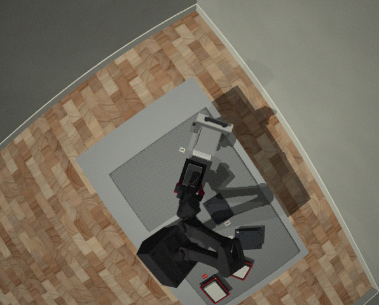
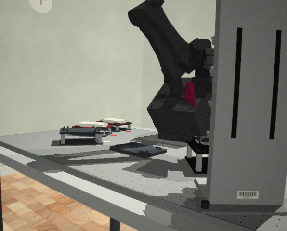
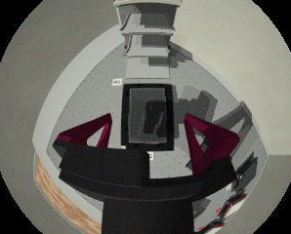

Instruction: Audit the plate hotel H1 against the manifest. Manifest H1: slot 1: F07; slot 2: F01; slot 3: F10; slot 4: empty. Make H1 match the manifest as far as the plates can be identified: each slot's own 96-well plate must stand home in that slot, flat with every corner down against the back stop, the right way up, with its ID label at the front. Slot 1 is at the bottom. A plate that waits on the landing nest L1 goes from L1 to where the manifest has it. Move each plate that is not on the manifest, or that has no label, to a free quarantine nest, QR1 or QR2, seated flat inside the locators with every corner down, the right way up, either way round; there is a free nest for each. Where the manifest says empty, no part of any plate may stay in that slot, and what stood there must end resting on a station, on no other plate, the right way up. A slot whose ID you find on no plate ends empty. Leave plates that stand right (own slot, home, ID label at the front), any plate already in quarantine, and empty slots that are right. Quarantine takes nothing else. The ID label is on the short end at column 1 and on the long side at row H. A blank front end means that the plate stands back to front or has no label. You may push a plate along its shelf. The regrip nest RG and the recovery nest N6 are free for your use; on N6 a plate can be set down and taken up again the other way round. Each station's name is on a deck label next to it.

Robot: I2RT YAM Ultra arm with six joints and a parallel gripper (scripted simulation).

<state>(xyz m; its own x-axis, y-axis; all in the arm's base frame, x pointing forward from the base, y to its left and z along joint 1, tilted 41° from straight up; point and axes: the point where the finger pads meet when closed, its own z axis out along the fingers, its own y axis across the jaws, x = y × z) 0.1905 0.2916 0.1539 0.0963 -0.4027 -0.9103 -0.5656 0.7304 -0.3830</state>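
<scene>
Now: hand 100 mm above the dark 96-well plate, 20 mm to the right of it and 20 mm short of it. Round my hand: N6 deck label: 340 mm to the right, 170 mm below, 100 mm ahead; H1 deck label: 180 mm to the left, 170 mm below, 20 mm ahead; grey hotel back wall: 210 mm to the left, 180 mm ahead, 30 mm above.
</scene>
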